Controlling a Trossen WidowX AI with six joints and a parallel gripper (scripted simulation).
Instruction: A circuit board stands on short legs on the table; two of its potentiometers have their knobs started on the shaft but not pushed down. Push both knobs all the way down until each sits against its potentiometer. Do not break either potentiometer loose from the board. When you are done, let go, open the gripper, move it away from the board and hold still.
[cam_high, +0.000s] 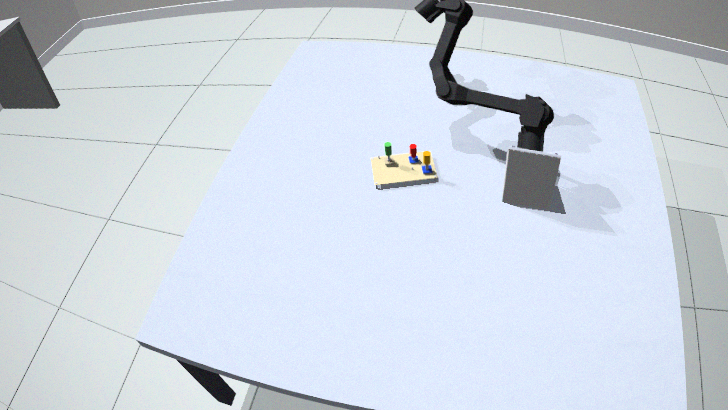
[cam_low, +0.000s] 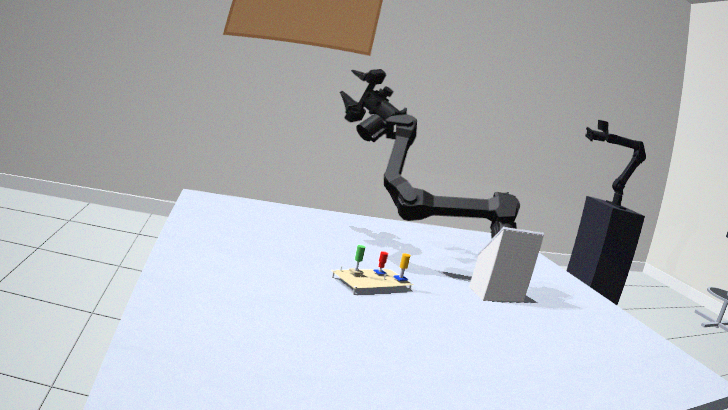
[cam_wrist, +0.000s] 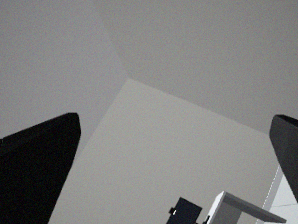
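The red knob lies 46 cm to the left of my gripper tip, 39 cm below it and 11 cm behind it. From my gripper tip the other things lie so: green knob 48 cm to the left, 38 cm below, 5 cm behind.
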